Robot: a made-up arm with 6 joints. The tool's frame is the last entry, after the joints. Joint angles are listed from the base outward. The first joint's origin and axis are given. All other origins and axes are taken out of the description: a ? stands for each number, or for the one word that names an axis. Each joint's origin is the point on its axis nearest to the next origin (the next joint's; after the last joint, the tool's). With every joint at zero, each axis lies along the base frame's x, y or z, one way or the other. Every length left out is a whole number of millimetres.
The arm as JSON. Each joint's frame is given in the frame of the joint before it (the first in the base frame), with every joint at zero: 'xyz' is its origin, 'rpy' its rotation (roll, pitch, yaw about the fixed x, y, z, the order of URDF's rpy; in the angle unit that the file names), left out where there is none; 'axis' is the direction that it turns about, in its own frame. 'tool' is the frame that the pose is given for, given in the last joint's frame.
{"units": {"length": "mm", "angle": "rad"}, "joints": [
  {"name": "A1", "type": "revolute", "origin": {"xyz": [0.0, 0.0, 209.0]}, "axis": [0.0, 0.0, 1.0]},
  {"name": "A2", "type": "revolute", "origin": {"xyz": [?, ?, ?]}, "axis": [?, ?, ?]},
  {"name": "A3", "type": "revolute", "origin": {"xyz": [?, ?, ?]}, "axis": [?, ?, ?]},
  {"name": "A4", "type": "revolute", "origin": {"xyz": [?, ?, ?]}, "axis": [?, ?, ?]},
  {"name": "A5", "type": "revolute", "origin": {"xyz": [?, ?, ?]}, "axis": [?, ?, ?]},
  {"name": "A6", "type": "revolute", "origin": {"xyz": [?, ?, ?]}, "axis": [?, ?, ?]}
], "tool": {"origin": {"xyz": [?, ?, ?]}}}
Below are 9 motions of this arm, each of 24 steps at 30 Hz.
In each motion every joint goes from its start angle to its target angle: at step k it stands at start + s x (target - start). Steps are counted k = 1, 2, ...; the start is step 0. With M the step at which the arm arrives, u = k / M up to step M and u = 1 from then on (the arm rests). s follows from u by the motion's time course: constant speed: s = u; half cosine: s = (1 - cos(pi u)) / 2; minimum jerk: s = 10 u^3 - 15 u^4 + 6 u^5.
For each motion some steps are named. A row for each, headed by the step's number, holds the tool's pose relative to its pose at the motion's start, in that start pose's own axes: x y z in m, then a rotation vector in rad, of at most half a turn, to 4 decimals.
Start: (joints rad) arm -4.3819 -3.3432 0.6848 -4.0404 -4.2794 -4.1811
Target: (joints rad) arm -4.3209 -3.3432 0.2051 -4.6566 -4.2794 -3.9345
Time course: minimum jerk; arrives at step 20
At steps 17, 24:
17: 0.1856 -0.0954 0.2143 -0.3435 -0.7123 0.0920
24: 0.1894 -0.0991 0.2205 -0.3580 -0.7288 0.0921

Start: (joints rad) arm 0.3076 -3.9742 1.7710 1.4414 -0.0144 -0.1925
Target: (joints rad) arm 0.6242 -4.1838 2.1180 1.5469 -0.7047 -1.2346
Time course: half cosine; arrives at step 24
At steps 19, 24:
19: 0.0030 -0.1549 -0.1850 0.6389 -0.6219 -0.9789
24: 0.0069 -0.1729 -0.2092 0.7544 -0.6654 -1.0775

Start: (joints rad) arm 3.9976 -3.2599 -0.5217 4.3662 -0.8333 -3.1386
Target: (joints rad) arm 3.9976 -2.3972 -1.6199 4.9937 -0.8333 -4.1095
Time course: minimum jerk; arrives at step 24
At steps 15, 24:
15: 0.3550 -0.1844 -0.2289 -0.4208 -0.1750 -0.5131
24: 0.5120 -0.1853 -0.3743 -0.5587 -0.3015 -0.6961

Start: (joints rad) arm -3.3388 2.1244 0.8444 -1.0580 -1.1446 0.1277
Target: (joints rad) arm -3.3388 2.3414 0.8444 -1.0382 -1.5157 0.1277
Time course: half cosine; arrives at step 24
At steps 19, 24:
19: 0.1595 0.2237 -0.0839 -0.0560 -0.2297 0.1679
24: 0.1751 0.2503 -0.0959 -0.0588 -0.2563 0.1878

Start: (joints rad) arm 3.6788 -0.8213 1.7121 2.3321 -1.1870 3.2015
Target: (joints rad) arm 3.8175 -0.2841 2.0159 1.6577 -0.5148 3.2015
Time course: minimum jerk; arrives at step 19
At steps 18, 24:
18: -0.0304 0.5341 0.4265 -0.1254 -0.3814 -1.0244
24: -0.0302 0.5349 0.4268 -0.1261 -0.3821 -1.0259

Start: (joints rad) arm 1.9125 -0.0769 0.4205 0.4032 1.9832 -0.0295
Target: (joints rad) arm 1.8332 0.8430 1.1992 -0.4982 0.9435 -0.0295
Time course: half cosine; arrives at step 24
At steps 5, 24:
5: -0.0882 -0.0958 0.1721 0.0696 0.0581 0.0955
24: 0.3519 -0.7468 1.6038 0.6002 0.7674 -0.0647

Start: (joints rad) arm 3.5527 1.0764 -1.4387 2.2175 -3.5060 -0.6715
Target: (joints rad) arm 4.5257 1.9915 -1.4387 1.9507 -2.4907 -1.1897
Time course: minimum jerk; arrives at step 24
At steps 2, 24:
2: 0.0042 -0.0023 0.0036 -0.0035 -0.0015 -0.0048
24: -0.0829 -0.6448 1.0796 -0.9121 -0.1799 -1.3429

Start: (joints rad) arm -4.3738 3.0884 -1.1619 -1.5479 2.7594 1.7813
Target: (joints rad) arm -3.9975 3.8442 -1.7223 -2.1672 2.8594 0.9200
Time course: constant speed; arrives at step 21
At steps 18, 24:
18: 0.0994 -0.2832 0.5228 -0.1925 -0.3378 -0.1356
24: 0.0860 -0.2933 0.6173 -0.2088 -0.3870 -0.1452

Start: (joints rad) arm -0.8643 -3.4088 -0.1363 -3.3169 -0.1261 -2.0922
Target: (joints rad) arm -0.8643 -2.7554 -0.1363 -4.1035 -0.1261 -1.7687
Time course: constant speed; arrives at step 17
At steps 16, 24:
16: 0.6433 -0.7903 -0.2680 0.4107 0.4055 -0.4560
24: 0.6781 -0.8338 -0.3047 0.4285 0.4368 -0.4841

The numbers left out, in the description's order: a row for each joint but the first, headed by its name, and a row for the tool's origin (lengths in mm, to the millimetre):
A2: xyz 0.0 31.0 0.0, axis 0.0 1.0 0.0
A3: xyz 0.0 0.0 886.0, axis 0.0 1.0 0.0
A4: xyz 0.0 0.0 781.0, axis 0.0 0.0 1.0
A5: xyz 0.0 0.0 0.0, axis 0.0 1.0 0.0
A6: xyz 0.0 0.0 84.0, axis 0.0 0.0 1.0
tool: xyz 0.0 0.0 0.0

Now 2 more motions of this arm.
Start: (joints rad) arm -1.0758 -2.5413 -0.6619 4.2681 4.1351 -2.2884
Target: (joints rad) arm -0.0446 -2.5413 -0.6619 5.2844 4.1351 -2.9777
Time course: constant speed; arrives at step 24
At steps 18, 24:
18: 0.0875 -0.1672 -0.2880 0.0345 0.0332 -0.5140
24: 0.1574 -0.1800 -0.3812 0.0381 0.0495 -0.6786

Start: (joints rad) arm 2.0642 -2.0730 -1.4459 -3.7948 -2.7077 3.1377
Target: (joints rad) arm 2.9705 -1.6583 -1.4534 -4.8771 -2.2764 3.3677
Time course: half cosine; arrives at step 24
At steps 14, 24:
14: -0.1938 -0.3372 0.3051 0.9130 -0.2810 1.0095
24: -0.2038 -0.6570 0.3838 1.5733 -0.4671 1.4621

